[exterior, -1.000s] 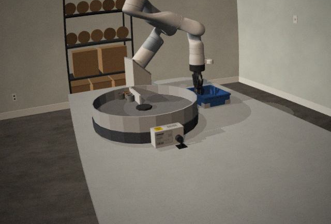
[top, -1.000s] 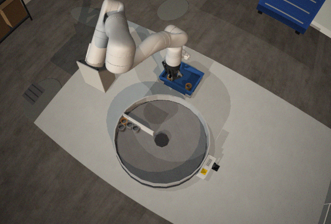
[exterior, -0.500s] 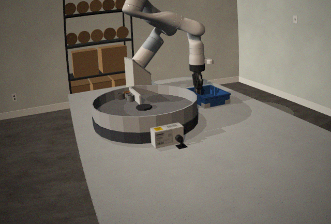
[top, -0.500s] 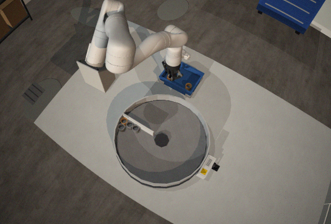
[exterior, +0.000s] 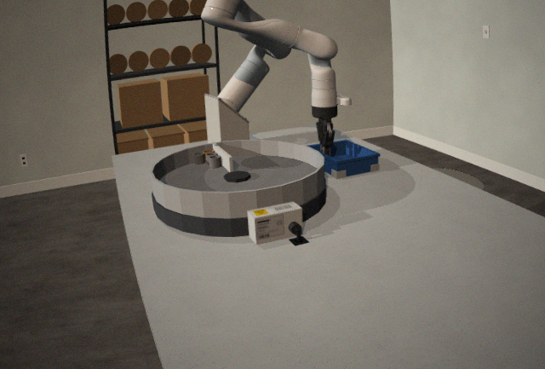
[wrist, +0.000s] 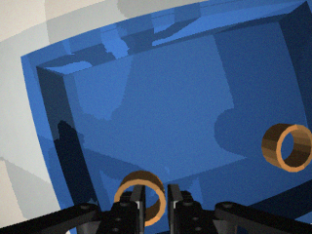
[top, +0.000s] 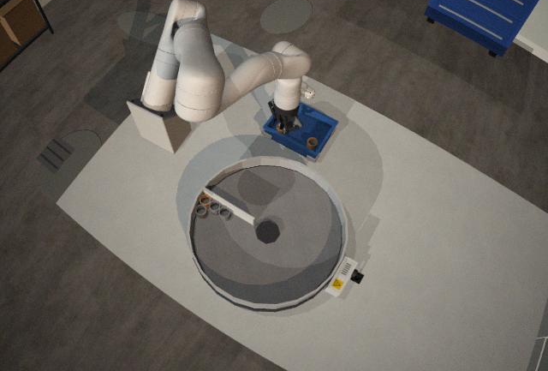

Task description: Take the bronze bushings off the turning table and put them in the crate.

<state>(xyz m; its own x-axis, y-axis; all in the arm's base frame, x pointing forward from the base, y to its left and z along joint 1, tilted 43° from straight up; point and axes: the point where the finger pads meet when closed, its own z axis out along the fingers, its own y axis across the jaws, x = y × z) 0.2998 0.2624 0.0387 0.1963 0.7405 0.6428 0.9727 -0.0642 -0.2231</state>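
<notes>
Now: the blue crate 40 mm ahead of my hand, 40 mm to the left of it and 10 mm below it. From my hand the other things lie so: turning table 160 mm ahead, 310 mm to the right, 10 mm above.
</notes>
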